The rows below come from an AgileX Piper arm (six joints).
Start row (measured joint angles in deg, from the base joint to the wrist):
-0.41, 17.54, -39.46, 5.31, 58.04, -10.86
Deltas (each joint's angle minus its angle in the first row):
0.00, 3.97, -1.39, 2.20, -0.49, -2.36
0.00, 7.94, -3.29, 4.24, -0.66, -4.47
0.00, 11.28, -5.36, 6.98, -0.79, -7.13
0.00, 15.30, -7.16, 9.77, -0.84, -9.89
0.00, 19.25, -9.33, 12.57, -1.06, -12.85
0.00, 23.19, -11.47, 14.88, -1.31, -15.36
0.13, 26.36, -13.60, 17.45, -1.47, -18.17
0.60, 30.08, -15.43, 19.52, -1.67, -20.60
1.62, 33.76, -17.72, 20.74, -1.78, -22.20
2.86, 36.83, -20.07, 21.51, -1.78, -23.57
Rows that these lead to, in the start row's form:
-0.41, 21.51, -40.85, 7.51, 57.55, -13.22
-0.41, 25.48, -42.75, 9.55, 57.38, -15.33
-0.41, 28.82, -44.82, 12.29, 57.25, -17.99
-0.41, 32.84, -46.62, 15.08, 57.20, -20.75
-0.41, 36.79, -48.79, 17.88, 56.98, -23.71
-0.41, 40.73, -50.93, 20.19, 56.73, -26.22
-0.28, 43.90, -53.06, 22.76, 56.57, -29.03
0.19, 47.62, -54.89, 24.83, 56.37, -31.46
1.21, 51.30, -57.18, 26.05, 56.26, -33.06
2.45, 54.37, -59.53, 26.82, 56.26, -34.43

